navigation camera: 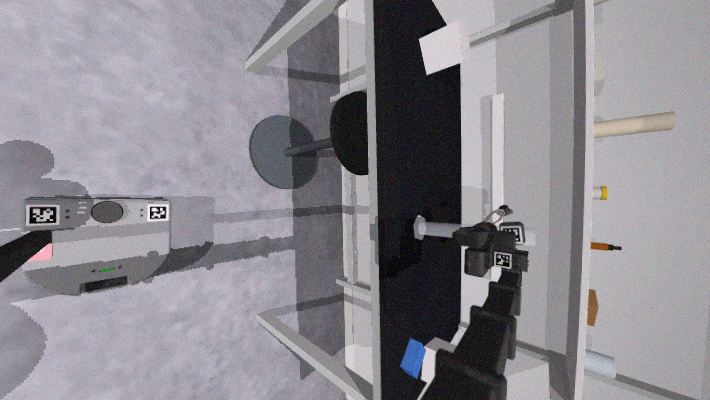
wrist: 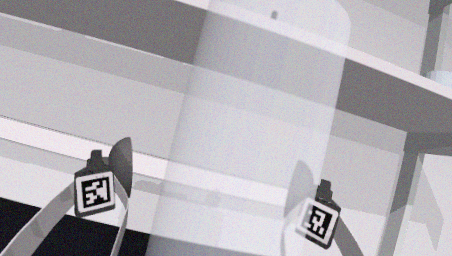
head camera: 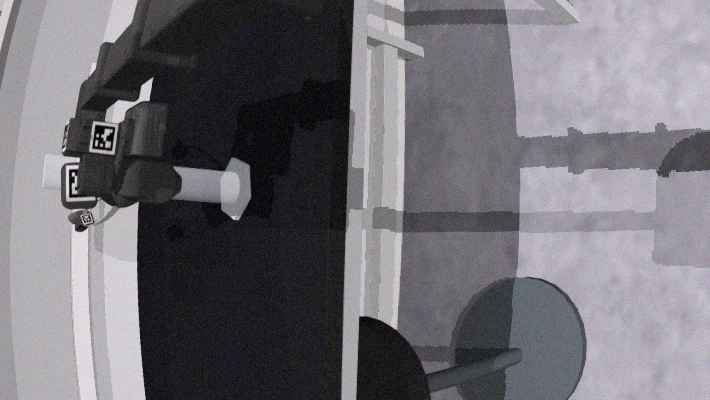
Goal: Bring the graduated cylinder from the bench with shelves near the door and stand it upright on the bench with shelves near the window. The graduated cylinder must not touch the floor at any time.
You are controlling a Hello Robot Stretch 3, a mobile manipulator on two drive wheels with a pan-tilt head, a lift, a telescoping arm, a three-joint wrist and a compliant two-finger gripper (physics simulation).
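Places are measured from the robot's base along level axes (x ahead, y left, z up), in centimetres.
Pixels of known places: gripper, fingertip midpoint: [wrist: 212, 169]; robot's base, origin of the base link: [navigation camera: 107, 210].
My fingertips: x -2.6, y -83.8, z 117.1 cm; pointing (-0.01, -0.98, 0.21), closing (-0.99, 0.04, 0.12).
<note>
Ahead of a thing's pixels: the offset from my fingertips to its top centre. "spot": to the spot under its first point. Level surfaces: height alone.
The graduated cylinder @(dz +6.5, dx -0.4, dy +10.3 cm) [head camera: 202, 184] [navigation camera: 440, 229] [wrist: 250, 120] is pale and translucent, with a hexagonal base. It stands upright, its base on the black bench top @(dz -25.7 cm) [head camera: 240, 310] [navigation camera: 415, 165]. The frames do not tell which bench this is. My gripper [head camera: 95, 192] [navigation camera: 492, 227] [wrist: 212, 169] is open around the tube, with one finger on each side. In the wrist view a gap shows between the left finger and the tube; the right fingertip shows through or beside the tube's right side. The wrist hides the tube's middle in the head and navigation views.
A stool @(dz -51.1, dx +37.6, dy +8.1 cm) [head camera: 392, 360] [navigation camera: 352, 132] stands at the bench's front edge. A blue box @(dz -21.7, dx -43.2, dy +16.2 cm) [navigation camera: 413, 357] lies near my arm [navigation camera: 480, 345], a white box @(dz -12.7, dx +64.2, dy +4.2 cm) [navigation camera: 441, 49] at the other end. Behind the gripper runs a shelf @(dz +18.1 cm) [navigation camera: 580, 200] with a beige roll @(spot: dz +31.2, dx +33.1, dy -20.3 cm) [navigation camera: 640, 124] and an orange tool @(spot: dz +24.1, dx -5.8, dy -27.2 cm) [navigation camera: 600, 246].
</note>
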